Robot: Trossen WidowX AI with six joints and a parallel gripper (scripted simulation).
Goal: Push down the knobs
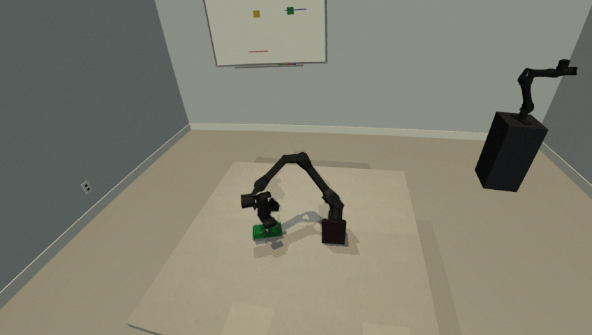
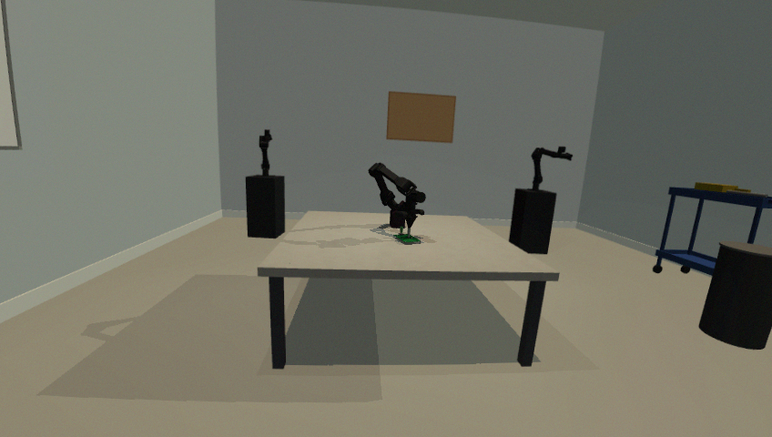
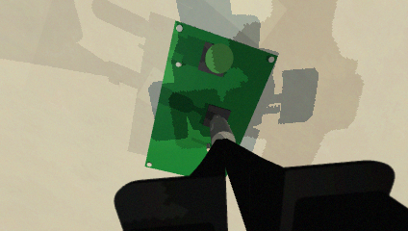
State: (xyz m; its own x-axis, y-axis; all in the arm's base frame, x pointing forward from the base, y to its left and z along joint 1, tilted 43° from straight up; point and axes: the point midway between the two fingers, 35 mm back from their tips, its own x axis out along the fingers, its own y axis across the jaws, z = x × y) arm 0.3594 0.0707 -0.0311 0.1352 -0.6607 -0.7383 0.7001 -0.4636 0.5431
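Now: gripper tip 40 mm to the left of the green knob, 40 mm past it and 20 mm above it. From my gripper tip the other things lie so: white knob (20 mm below).
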